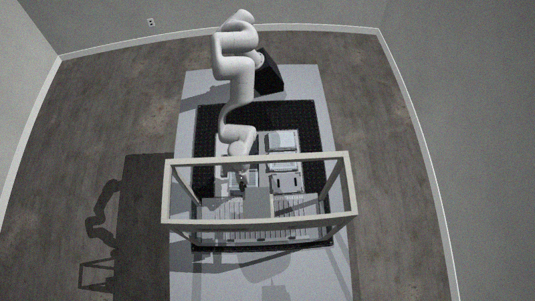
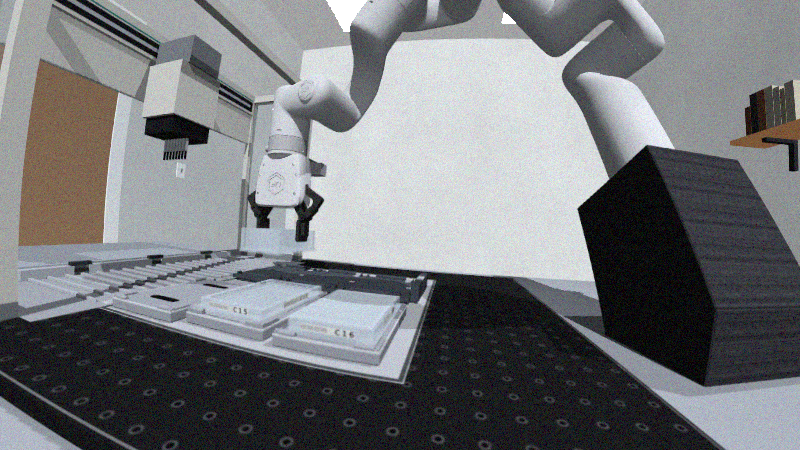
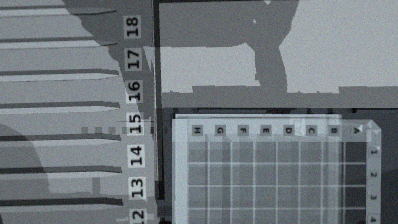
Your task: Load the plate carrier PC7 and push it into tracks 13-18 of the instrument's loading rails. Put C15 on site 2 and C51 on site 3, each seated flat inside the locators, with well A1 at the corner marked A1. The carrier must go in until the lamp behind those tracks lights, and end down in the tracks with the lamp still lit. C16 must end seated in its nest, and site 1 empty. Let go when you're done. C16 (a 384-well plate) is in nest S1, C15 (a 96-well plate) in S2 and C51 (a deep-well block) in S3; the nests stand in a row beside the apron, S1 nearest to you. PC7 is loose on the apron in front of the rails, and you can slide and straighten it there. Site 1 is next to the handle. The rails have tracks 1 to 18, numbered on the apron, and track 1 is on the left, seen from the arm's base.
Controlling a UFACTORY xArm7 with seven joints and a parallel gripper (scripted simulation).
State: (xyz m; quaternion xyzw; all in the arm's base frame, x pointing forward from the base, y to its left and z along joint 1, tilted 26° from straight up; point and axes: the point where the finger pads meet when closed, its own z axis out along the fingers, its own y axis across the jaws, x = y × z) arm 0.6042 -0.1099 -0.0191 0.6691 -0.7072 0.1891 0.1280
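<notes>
My hand is 19 cm to the right of the nest S2, 10 cm past it and 8 cm above it. Also, from my hand: deep-well block C51: 1 cm below; nest S3: 20 cm to the left, 8 cm below, 1 cm ahead; dark carrier PC7: 11 cm behind, 7 cm below, 1 cm to the left.
</notes>
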